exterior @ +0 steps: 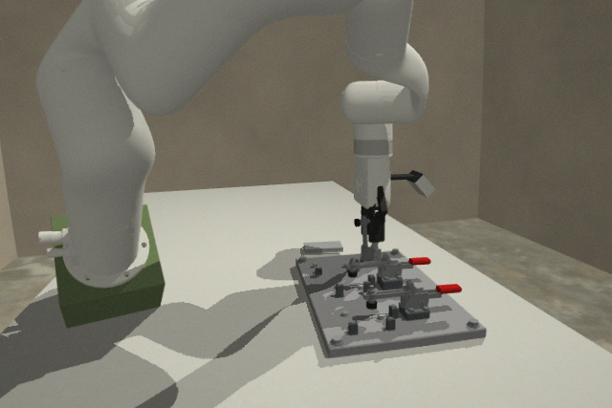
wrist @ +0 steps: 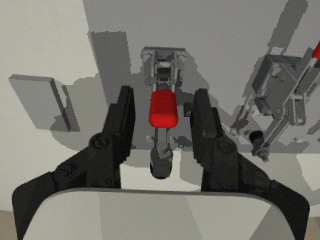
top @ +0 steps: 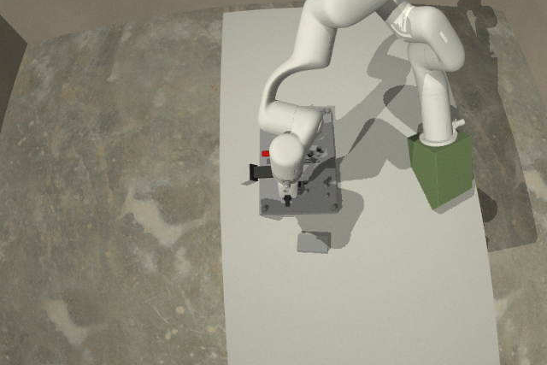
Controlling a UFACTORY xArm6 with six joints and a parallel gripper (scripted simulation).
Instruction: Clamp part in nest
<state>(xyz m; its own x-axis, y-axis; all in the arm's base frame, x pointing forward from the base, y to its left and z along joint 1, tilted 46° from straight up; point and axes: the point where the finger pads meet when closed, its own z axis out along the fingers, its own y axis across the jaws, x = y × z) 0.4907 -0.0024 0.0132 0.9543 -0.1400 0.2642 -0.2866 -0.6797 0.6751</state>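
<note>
Now: the flat grey block 170 mm to the left of my hand, 80 mm below it and 30 mm behind it. The rest, counted from my hand: fixture plate (100 mm to the right, 80 mm below, 60 mm behind).
</note>
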